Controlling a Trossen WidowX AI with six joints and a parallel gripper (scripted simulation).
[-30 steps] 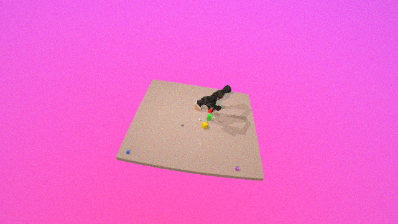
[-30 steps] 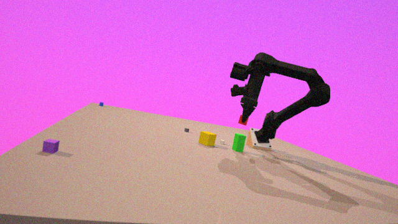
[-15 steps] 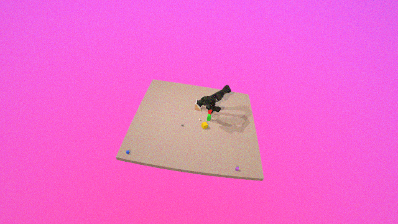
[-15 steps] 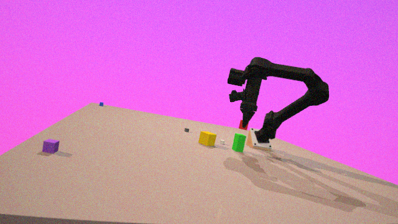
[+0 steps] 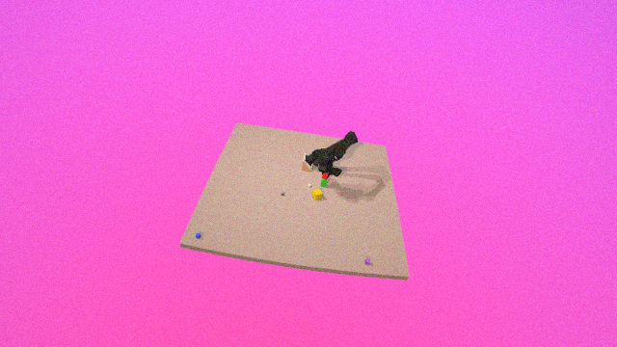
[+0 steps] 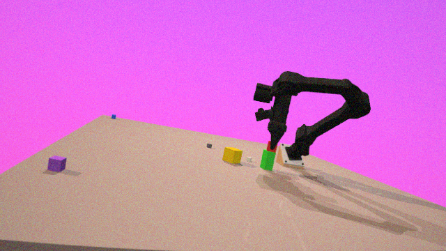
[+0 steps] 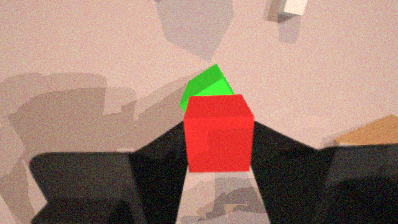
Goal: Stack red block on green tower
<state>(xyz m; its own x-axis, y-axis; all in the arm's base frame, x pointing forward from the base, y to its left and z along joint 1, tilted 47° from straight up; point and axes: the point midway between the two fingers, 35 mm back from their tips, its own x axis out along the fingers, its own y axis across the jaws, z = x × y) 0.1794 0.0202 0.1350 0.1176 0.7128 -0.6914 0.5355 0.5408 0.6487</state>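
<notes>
The red block is 10 mm above my gripper tip. Round my gripper tip: small white cube: 100 mm to the right, 70 mm below, 30 mm ahead; then small grey cube: 270 mm to the right, 130 mm ahead, 70 mm below; then yellow block: 120 mm ahead, 50 mm to the right, 50 mm below.
</notes>
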